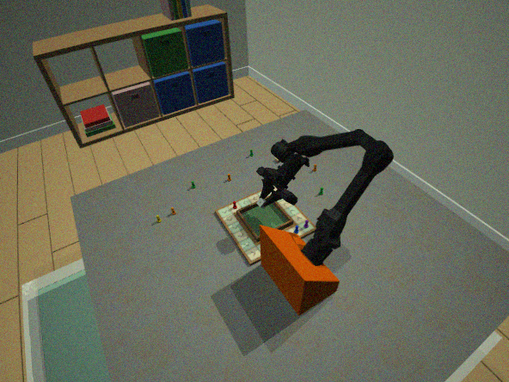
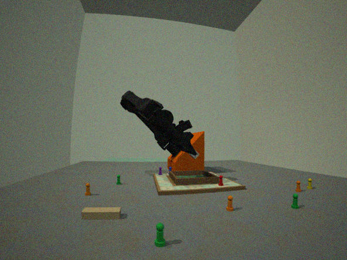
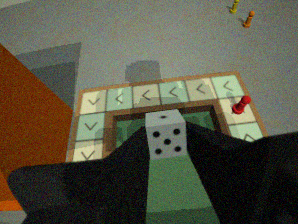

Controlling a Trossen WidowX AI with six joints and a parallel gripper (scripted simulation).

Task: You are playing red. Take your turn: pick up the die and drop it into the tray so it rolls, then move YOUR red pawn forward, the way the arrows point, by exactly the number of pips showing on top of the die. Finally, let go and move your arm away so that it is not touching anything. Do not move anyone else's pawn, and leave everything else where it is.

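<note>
Right now my gripper tip is 12 cm short of the red pawn, 4 cm to the right of it and 8 cm above it. From my gripper tip the other things lie so: blue pawn (12 cm behind, 6 cm to the right, 8 cm below); then green tray (1 cm to the right, 10 cm below); then white die (right at my gripper tip).
</note>
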